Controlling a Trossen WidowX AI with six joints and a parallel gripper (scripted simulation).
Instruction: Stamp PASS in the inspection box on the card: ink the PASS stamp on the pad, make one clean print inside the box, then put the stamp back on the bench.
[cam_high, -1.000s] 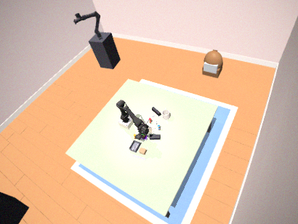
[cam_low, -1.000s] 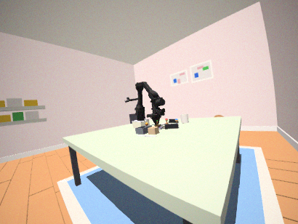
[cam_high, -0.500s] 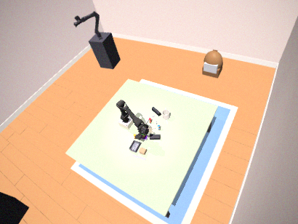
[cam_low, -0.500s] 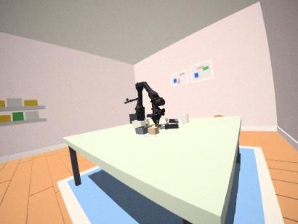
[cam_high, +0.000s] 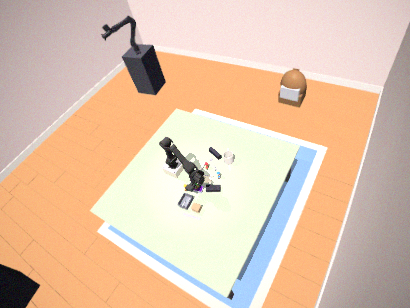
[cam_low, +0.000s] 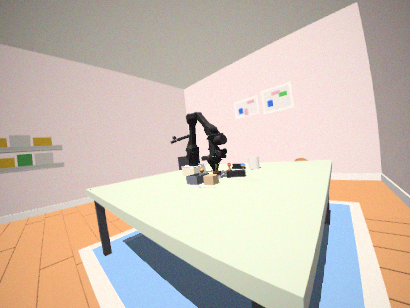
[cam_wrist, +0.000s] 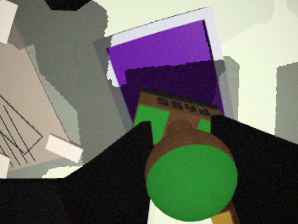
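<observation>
My gripper tip is 4 cm above the purple ink pad. Round my gripper tip: yellow-knobbed stamp: 9 cm behind, 3 cm to the right, 2 cm below; green-knobbed stamp: right at my gripper tip; pale card: 11 cm to the left, 4 cm below, 2 cm ahead.
</observation>
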